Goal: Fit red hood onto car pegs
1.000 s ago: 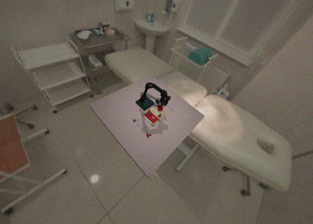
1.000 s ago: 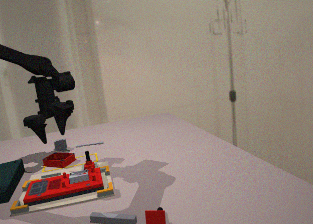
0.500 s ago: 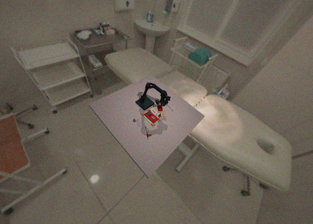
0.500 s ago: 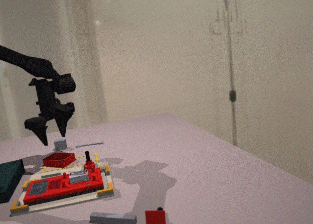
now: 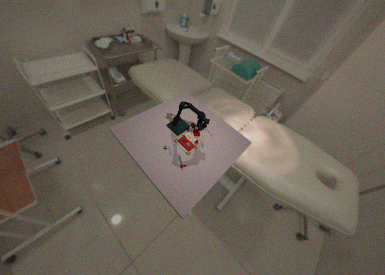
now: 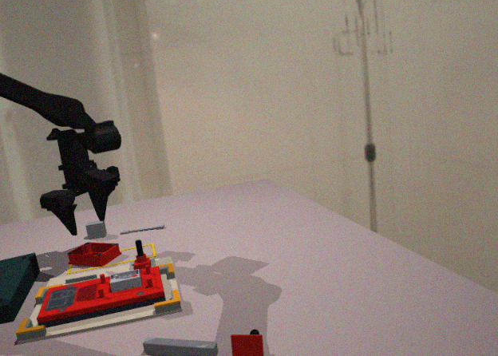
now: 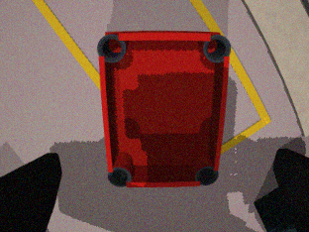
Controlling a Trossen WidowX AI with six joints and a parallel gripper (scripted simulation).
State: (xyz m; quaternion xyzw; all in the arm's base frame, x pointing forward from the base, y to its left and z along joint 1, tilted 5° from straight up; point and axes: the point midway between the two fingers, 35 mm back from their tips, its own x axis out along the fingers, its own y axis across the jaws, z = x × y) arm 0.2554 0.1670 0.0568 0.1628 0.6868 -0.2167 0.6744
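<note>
My gripper tip is now 70 mm above the red hood. Also, from my gripper tip: grey engine block 90 mm ahead, 210 mm to the right, 50 mm below.
</note>
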